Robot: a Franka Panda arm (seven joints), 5 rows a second.
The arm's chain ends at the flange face. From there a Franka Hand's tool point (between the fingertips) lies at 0.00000 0.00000 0.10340 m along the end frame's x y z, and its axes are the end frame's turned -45 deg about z.
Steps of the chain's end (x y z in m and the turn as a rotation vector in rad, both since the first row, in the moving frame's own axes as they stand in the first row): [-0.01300 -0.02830 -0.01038 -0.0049 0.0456 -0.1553]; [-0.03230 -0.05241 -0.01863 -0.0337 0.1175 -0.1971]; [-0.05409 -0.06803 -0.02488 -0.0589 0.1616 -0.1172]
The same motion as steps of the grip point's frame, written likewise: [0.01407 -0.02576 -0.01049 -0.0357 0.0288 -0.1553]; [0.02138 -0.04954 -0.01940 -0.1069 0.0593 -0.1971]; [0.01825 -0.07078 -0.02640 -0.1559 0.0726 -0.1172]
